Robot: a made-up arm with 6 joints.
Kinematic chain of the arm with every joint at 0, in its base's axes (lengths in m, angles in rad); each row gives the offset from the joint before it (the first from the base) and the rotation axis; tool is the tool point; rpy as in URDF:
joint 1: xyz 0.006 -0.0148 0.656 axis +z
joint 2: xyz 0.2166 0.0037 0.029 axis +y
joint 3: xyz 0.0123 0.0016 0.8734 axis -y
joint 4: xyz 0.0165 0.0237 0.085 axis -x
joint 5: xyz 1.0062 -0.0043 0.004 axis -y
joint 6: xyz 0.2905 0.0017 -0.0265 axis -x
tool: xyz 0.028 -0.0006 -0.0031 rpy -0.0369 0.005 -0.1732
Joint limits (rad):
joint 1: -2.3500..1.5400
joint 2: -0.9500..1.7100
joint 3: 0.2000..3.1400
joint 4: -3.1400..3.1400
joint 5: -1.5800..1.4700
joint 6: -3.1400..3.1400
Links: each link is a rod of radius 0.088 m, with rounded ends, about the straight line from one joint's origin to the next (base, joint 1, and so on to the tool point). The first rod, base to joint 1, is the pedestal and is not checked.
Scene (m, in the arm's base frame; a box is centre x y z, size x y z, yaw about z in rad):
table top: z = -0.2
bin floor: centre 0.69 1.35 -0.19 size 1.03 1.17 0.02 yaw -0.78
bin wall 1: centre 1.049 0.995 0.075 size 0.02 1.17 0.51 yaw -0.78
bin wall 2: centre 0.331 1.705 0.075 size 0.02 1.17 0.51 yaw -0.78
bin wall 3: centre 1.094 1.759 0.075 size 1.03 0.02 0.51 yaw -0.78
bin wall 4: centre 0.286 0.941 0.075 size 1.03 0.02 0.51 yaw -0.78
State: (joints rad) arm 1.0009 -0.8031 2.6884 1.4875 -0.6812 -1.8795
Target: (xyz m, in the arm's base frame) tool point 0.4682 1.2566 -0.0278
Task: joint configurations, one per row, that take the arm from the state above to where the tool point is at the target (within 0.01 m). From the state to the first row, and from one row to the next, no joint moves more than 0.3 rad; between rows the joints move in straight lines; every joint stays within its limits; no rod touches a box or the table.
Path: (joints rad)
1: 1.0304 -0.5743 2.4119 1.3542 -0.7811 -1.8739
2: 1.0599 -0.3455 2.1354 1.2210 -0.8809 -1.8683
3: 1.0894 -0.1167 1.8589 1.0877 -0.9808 -1.8626
4: 1.1189 0.1121 1.5824 0.9544 -1.0807 -1.8570
5: 1.1483 0.3410 1.3060 0.8211 -1.1805 -1.8514
6: 1.1778 0.5698 1.0295 0.6879 -1.2804 -1.8458
7: 1.2073 0.7986 0.7530 0.5546 -1.3803 -1.8402
8: 1.2368 1.0274 0.4765 0.4213 -1.4801 -1.8346
9: 1.2663 1.2562 0.2000 0.2880 -1.5800 -1.8289

